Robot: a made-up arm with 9 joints. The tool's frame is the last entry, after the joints. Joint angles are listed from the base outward. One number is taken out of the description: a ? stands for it. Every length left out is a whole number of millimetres.
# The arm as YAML. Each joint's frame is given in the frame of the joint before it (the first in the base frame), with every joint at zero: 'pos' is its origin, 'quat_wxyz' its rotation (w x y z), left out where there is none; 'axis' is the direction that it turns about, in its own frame. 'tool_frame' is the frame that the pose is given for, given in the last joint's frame.
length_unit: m
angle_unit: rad
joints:
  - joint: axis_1
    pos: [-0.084, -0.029, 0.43]
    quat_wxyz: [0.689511, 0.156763, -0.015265, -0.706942]
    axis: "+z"
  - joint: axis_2
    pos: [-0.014, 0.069, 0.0]
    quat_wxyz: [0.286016, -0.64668, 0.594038, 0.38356]
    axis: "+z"
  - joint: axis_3
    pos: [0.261, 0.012, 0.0]
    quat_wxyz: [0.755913, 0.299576, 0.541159, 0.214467]
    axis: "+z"
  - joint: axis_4
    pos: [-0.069, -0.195, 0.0]
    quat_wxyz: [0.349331, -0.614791, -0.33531, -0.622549]
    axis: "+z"
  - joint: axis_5
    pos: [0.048, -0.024, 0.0]
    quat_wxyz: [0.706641, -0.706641, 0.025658, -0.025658]
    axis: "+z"
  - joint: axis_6
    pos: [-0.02, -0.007, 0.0]
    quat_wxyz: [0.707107, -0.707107, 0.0, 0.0]
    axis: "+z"
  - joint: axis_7
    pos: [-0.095, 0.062, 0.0]
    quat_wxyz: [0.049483, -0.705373, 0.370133, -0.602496]
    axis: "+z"
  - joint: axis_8
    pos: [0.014, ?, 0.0]
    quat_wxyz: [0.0, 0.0, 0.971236, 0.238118]
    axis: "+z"
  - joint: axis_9
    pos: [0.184, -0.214, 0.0]
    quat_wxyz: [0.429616, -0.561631, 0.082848, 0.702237]
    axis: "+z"
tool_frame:
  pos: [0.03, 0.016, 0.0]
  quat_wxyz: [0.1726, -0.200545, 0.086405, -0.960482]
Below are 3 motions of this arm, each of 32 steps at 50 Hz.
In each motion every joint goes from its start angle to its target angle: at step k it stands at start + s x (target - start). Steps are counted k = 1, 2, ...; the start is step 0. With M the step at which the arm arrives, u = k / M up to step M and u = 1 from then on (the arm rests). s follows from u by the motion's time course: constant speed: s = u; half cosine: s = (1 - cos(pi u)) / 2; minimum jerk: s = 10 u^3 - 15 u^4 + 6 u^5.
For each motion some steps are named. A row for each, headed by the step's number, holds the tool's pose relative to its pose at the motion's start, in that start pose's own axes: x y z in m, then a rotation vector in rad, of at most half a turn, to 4 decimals.
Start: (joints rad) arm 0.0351 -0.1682 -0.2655 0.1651 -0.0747 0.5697 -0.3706 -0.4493 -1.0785
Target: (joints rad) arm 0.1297 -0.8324 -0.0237 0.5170 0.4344 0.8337 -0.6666 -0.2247 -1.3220
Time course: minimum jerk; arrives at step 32
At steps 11, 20, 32:
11: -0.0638 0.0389 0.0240 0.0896 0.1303 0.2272
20: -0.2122 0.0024 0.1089 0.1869 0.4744 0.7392
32: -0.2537 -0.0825 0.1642 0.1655 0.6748 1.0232

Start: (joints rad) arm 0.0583 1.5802 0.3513 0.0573 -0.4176 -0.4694 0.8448 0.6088 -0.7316
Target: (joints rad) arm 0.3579 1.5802 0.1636 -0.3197 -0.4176 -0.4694 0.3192 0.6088 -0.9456
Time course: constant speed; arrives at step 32
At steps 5, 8, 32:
5: 0.0224 0.0402 0.0007 0.0873 -0.0087 0.0243
8: 0.0331 0.0654 0.0030 0.1399 -0.0090 0.0409
32: 0.0391 0.2668 0.0717 0.5466 0.1202 0.2179

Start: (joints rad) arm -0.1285 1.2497 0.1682 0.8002 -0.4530 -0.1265 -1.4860 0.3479 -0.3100
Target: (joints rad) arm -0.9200 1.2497 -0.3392 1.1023 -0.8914 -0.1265 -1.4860 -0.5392 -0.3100
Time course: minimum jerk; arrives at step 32
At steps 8, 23, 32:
8: 0.0240 -0.0164 -0.0280 -0.0237 -0.0783 -0.0466
23: 0.1734 -0.1125 -0.2151 -0.2269 -0.4239 -0.4934
32: 0.1942 -0.1212 -0.2479 -0.2700 -0.4452 -0.5805

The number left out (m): -0.244
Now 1 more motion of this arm.
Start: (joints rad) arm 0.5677 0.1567 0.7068 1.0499 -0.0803 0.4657 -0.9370 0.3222 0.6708
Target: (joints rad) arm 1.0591 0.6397 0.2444 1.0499 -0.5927 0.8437 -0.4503 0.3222 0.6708
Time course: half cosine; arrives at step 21
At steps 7, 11, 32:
7: -0.0033 -0.0040 -0.0091 0.0071 -0.0063 -0.0275
11: -0.0195 -0.0091 -0.0113 -0.0038 0.0078 -0.0718
32: -0.0740 -0.0090 0.0092 -0.0511 0.0955 -0.1626

